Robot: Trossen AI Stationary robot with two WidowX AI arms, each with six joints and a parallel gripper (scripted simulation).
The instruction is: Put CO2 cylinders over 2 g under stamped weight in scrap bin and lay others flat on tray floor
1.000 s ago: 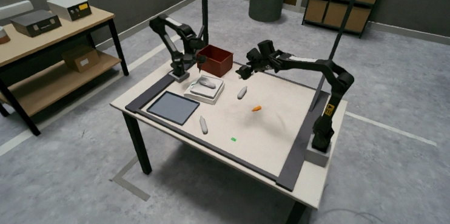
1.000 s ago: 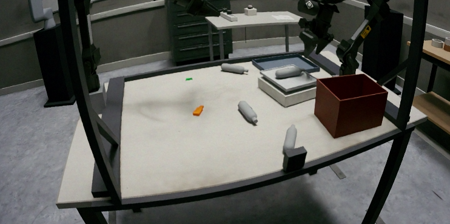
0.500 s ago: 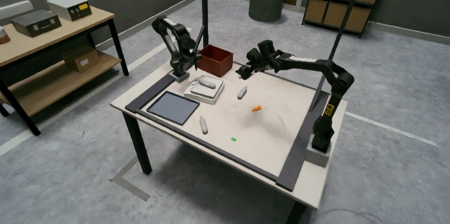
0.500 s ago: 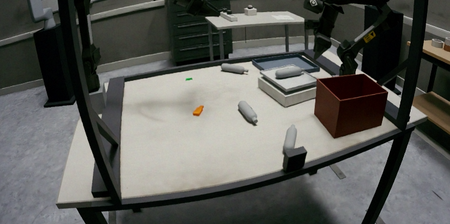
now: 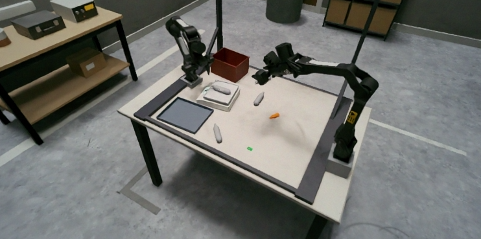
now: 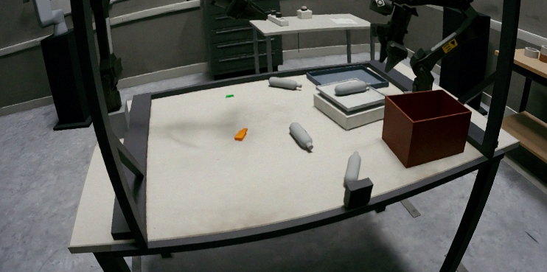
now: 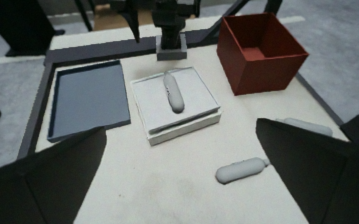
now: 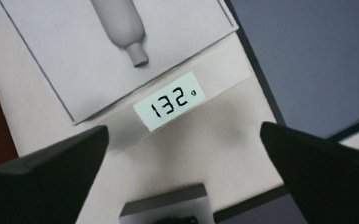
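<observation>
Right now my right hand is 27 cm past the red scrap bin, 2 cm to the left of it and 12 cm above it. The rest, counted from my right hand: small green piece 15 cm ahead, 48 cm to the left, 15 cm below; then blue-grey tray 20 cm ahead, 7 cm to the left, 15 cm below; then small orange piece 11 cm behind, 44 cm to the left, 15 cm below.
</observation>
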